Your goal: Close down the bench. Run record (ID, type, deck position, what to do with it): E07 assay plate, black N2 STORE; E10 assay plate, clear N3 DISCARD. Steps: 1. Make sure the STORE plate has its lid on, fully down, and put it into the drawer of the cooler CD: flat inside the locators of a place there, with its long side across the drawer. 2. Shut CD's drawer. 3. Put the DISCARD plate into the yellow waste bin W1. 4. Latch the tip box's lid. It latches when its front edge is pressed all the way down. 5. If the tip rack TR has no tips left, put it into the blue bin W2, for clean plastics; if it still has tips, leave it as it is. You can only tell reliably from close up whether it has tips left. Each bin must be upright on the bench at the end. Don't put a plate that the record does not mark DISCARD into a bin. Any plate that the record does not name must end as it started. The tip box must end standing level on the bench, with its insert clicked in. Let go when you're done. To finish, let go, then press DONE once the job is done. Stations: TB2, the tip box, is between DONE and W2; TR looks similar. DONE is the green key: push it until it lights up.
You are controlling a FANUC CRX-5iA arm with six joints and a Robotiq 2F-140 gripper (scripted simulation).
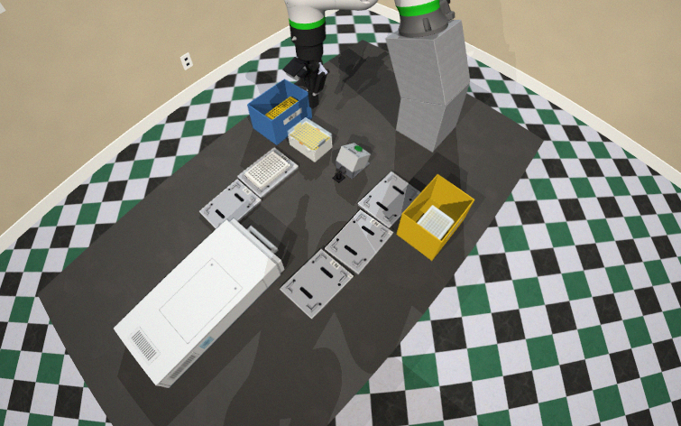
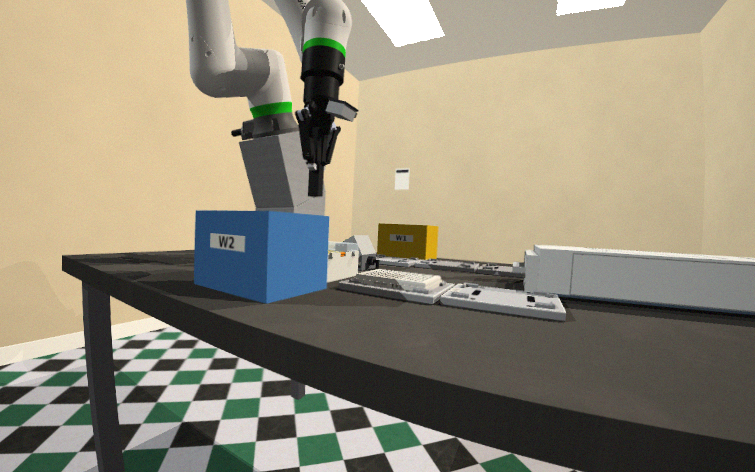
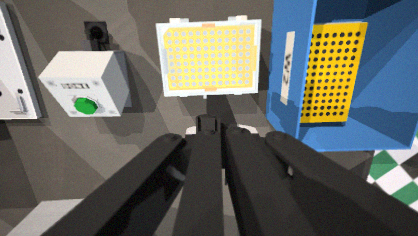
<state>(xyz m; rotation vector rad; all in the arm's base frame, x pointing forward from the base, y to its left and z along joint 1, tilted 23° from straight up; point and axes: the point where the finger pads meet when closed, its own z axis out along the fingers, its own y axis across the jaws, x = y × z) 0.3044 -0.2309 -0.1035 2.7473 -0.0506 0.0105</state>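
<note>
The DONE key box is 17 cm to the left of my hand and 14 cm below it. Also, from my hand: blue bin W2: 16 cm to the right, 16 cm below, 2 cm ahead; tip box TB2: 15 cm below, 3 cm ahead; yellow tip rack TR: 15 cm to the right, 15 cm below.
</note>
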